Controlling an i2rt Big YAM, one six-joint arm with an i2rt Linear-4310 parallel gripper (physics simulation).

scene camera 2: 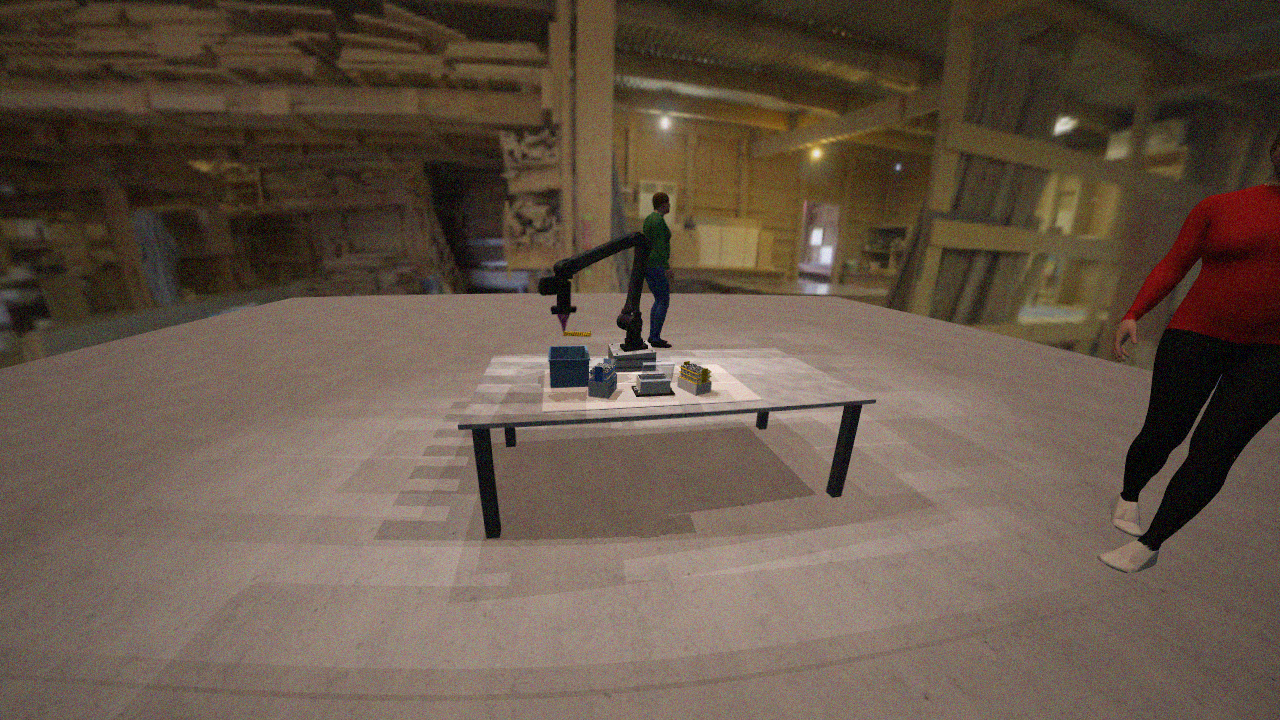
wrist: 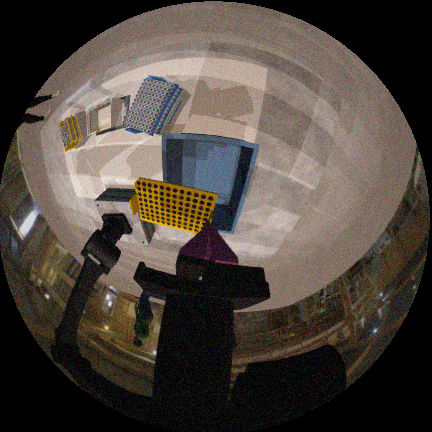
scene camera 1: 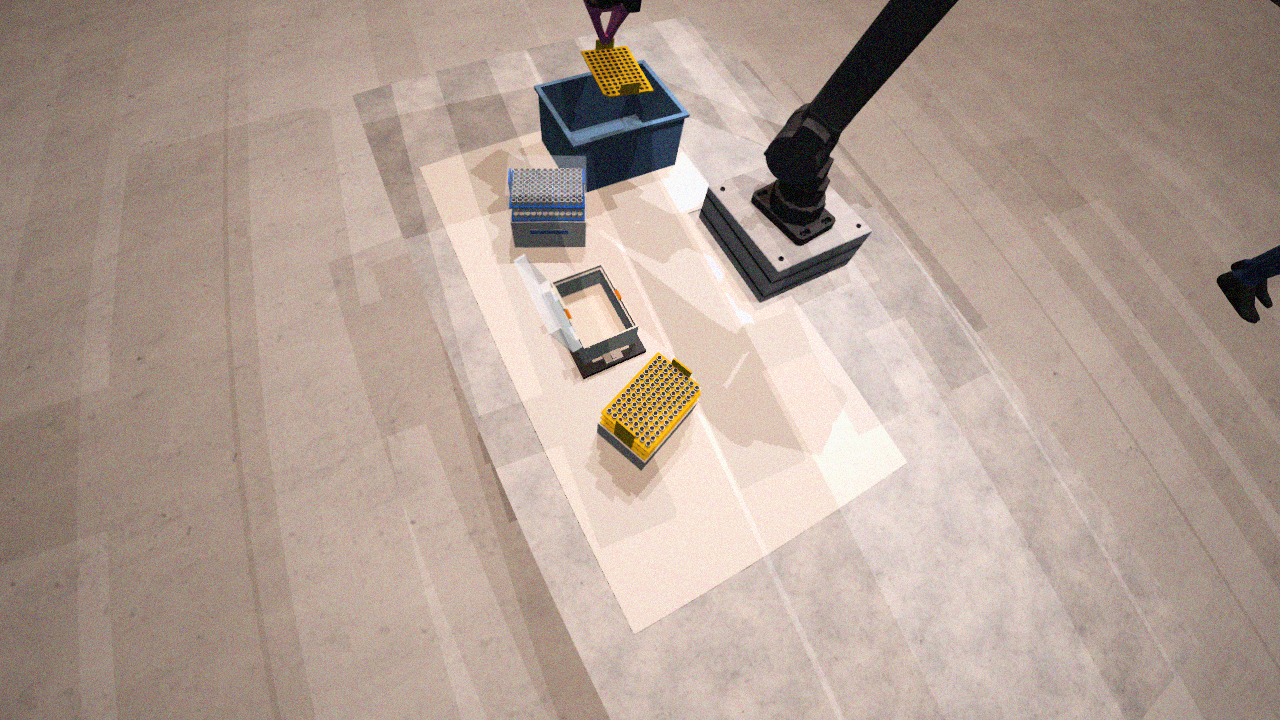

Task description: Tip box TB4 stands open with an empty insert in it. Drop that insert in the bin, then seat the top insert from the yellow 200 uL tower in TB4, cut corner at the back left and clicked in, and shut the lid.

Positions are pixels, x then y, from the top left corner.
Labels:
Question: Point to a blue bin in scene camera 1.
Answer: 623, 137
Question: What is the gripper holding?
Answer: A yellow insert.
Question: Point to a tip box TB4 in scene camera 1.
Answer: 605, 327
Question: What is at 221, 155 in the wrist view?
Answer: A blue bin.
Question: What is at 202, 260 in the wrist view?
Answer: The gripper.

